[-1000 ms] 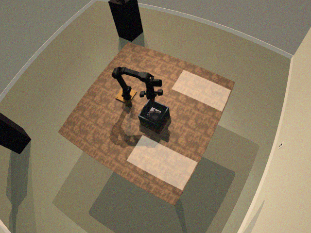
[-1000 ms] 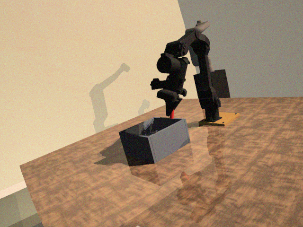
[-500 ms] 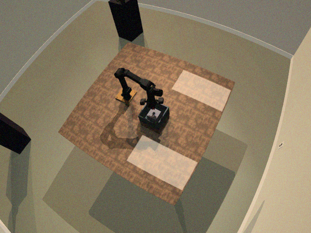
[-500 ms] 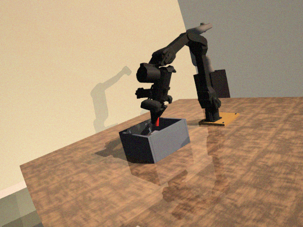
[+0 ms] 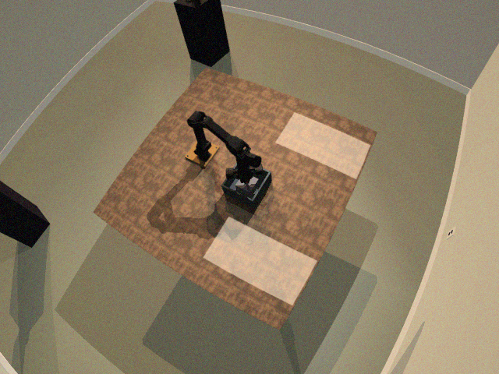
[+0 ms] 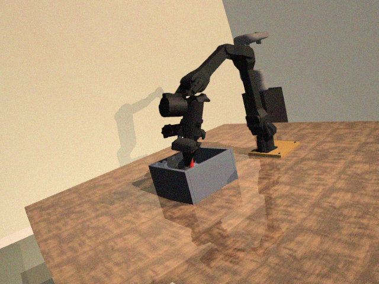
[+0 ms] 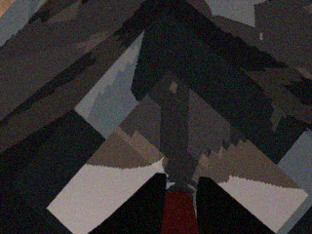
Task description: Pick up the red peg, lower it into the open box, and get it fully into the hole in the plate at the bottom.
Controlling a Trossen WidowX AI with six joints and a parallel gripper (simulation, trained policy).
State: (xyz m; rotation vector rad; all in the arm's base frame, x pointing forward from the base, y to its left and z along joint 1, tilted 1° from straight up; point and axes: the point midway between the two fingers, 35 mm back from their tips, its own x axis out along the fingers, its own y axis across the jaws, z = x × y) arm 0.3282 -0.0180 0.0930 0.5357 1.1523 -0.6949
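Now: gripper tip 1 cm past the plate, 1 cm to the right of it and 3 cm above it. Also, from my gripper tip: box: 1 cm behind, 1 cm to the left, 5 cm below; then red peg: 1 cm behind, 1 cm to the left, 2 cm above.
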